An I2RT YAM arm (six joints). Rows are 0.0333 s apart.
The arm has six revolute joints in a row. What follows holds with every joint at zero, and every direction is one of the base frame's. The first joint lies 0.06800 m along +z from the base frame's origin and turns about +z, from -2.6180 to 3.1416 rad. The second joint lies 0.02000 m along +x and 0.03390 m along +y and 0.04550 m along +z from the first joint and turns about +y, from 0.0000 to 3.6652 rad. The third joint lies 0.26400 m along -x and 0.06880 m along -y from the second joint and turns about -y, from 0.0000 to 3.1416 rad. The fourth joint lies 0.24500 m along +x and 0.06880 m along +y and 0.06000 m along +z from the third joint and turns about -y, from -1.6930 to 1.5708 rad. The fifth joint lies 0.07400 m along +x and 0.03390 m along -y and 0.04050 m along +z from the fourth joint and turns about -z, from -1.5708 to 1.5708 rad. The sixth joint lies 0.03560 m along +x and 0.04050 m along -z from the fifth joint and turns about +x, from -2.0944 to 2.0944 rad. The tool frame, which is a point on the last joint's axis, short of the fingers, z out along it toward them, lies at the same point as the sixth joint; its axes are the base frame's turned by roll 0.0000, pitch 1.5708 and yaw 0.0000 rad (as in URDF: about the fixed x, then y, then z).
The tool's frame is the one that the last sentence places.
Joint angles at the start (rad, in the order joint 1, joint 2, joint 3, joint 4, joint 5, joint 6):
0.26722 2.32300 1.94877 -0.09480 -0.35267 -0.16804
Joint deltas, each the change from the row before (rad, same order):
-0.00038 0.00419 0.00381 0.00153 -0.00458 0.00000
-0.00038 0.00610 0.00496 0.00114 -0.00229 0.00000
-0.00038 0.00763 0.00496 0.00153 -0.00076 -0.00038
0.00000 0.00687 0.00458 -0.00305 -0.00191 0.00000
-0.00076 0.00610 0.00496 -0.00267 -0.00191 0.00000
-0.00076 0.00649 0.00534 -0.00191 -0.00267 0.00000
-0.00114 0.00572 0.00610 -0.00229 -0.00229 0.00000
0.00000 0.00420 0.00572 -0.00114 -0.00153 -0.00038
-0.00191 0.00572 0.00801 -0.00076 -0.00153 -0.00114
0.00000 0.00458 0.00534 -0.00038 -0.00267 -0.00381
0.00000 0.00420 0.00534 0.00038 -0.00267 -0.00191
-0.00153 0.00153 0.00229 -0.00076 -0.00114 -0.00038
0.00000 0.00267 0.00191 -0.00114 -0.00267 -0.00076
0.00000 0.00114 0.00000 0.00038 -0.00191 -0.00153
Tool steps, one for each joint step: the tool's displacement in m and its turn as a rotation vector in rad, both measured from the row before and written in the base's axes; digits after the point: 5 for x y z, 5 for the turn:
0.00079 0.00016 -0.00072 0.00230 -0.00056 0.00371
0.00110 0.00017 -0.00138 0.00100 0.00027 0.00166
0.00130 0.00017 -0.00217 -0.00024 0.00098 0.00046
0.00089 0.00031 -0.00234 -0.00057 0.00538 0.00170
0.00097 -0.00010 -0.00177 -0.00016 0.00391 0.00094
0.00105 -0.00006 -0.00178 0.00039 0.00328 0.00161
0.00108 -0.00028 -0.00115 0.00053 0.00212 0.00089
0.00079 0.00027 -0.00037 0.00052 -0.00040 0.00152
0.00143 -0.00066 -0.00036 0.00028 -0.00194 -0.00006
0.00080 0.00031 -0.00063 -0.00139 -0.00220 0.00401
0.00079 0.00030 -0.00036 0.00024 -0.00223 0.00319
0.00051 -0.00071 -0.00010 0.00024 -0.00008 -0.00036
0.00030 0.00017 -0.00087 0.00017 0.00172 0.00269
0.00009 0.00009 -0.00056 -0.00041 0.00009 0.00235

